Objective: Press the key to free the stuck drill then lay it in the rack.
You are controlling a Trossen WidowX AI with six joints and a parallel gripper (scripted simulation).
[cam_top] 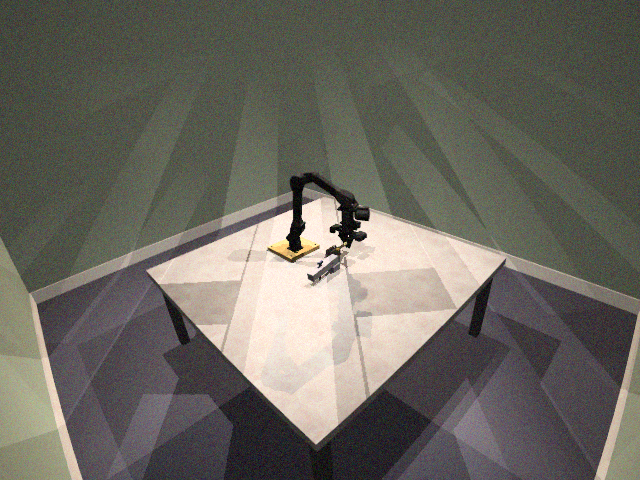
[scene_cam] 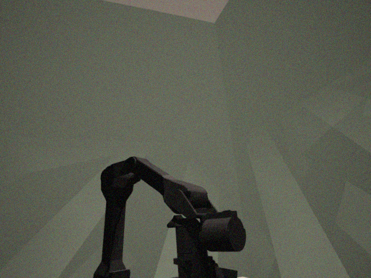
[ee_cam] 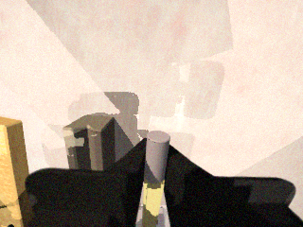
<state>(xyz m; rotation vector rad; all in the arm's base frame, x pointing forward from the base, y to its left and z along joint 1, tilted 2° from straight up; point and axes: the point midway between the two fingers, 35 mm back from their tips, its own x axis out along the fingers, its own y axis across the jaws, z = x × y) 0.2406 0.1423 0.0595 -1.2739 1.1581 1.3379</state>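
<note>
Now: gripper tip 7 cm past the rack, 4 cm to the left of it and 3 cm above it. Round my gripper tip: grey fixture 19 cm to the right, 3 cm ahead, 1 cm below; small dark part 22 cm to the right, 3 cm ahead.
</note>
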